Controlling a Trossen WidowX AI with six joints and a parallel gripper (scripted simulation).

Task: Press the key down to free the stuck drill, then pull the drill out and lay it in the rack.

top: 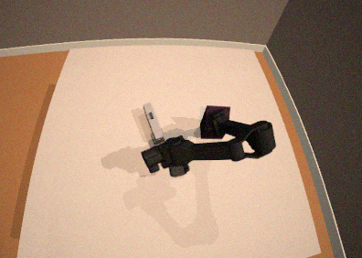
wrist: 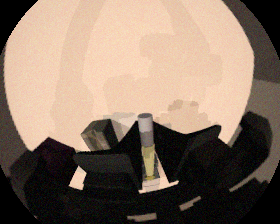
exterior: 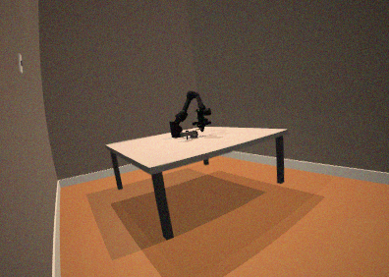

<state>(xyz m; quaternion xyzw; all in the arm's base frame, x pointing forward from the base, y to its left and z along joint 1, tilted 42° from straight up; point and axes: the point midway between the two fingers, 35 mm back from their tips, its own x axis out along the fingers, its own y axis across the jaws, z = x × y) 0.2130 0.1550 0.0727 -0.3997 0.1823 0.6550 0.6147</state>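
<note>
The yellow drill is 1 cm ahead of my gripper tip, 4 cm to the right of it and 4 cm above it. Round my gripper tip: blue key (7 cm ahead, 22 cm to the right, 2 cm above); grey holder block (6 cm ahead, 19 cm to the right, 2 cm above).
</note>
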